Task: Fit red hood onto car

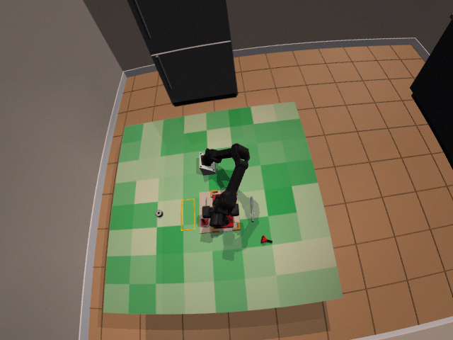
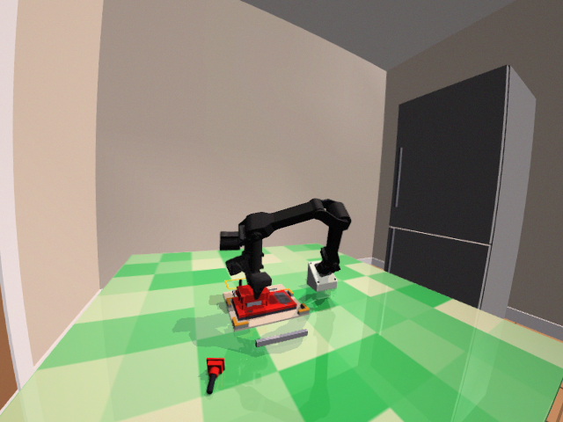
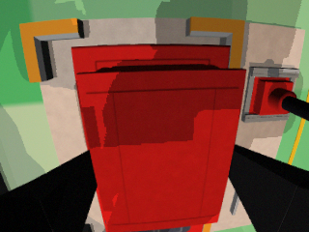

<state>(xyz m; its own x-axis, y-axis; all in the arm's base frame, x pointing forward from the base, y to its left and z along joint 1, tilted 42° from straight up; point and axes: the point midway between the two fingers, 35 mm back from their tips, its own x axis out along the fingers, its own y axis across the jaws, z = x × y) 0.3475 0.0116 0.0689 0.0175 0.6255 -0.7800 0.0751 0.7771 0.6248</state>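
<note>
My gripper tip is 10 mm below the red hood. From my gripper tip the other things lie so: small wheel 90 mm behind, 380 mm to the right, 50 mm below; grey bar 20 mm behind, 170 mm to the left, 50 mm below; grey engine block 10 mm to the left, 30 mm below.
</note>
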